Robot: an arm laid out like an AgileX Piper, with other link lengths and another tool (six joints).
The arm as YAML. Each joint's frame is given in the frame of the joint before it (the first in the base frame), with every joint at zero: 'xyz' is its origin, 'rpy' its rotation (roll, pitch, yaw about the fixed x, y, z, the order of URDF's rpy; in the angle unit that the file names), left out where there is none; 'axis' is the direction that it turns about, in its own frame. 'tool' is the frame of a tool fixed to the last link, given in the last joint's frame.
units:
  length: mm
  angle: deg
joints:
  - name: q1
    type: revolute
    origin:
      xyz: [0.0, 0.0, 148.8]
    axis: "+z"
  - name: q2
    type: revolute
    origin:
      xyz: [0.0, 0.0, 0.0]
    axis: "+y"
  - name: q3
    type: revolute
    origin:
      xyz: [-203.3, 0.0, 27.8]
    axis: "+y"
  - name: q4
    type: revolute
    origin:
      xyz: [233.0, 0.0, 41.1]
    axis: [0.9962, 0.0, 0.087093]
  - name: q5
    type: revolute
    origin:
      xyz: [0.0, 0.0, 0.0]
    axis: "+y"
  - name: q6
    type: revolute
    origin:
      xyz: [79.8, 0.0, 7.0]
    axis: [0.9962, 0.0, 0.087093]
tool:
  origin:
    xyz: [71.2, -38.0, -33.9]
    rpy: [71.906, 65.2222, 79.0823]
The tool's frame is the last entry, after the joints.
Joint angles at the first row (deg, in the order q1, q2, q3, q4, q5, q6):
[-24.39 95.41 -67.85 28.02 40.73 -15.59]
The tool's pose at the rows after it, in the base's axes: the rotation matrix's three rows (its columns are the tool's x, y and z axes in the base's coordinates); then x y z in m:
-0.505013 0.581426 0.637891; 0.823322 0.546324 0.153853; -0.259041 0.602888 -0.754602; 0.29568 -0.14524 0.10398
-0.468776 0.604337 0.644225; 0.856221 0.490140 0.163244; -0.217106 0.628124 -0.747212; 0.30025 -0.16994 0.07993
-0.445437 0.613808 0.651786; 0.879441 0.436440 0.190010; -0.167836 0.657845 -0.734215; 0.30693 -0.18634 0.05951
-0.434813 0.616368 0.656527; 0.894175 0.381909 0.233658; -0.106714 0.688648 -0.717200; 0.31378 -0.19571 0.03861
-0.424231 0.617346 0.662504; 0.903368 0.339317 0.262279; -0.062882 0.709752 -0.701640; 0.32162 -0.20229 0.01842
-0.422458 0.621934 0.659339; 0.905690 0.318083 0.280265; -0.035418 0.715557 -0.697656; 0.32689 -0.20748 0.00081
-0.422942 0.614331 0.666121; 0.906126 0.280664 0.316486; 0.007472 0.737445 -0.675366; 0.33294 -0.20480 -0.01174
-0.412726 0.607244 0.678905; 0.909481 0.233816 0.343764; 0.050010 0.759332 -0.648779; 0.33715 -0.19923 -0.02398
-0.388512 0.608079 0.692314; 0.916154 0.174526 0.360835; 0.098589 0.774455 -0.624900; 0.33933 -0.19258 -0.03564
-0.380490 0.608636 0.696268; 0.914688 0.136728 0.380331; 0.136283 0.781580 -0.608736; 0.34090 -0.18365 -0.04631
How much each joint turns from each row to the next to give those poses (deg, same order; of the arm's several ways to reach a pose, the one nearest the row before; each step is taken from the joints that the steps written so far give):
[-5.77 7.66 -4.40 6.46 0.04 -6.65]
[-4.40 7.78 -4.48 5.02 0.28 -5.02]
[-2.87 7.37 -5.44 4.08 1.65 -3.08]
[-1.92 7.24 -5.61 3.62 2.51 -2.09]
[-0.99 6.68 -5.44 2.54 1.48 -1.02]
[-0.48 5.53 -4.80 0.76 1.01 -0.18]
[-0.11 4.22 -3.55 2.38 1.80 -0.47]
[0.00 3.21 -1.68 3.28 0.84 -0.97]
[0.00 2.60 -0.69 3.28 0.30 -0.36]
[0.51 2.02 -0.06 2.55 0.13 -0.77]

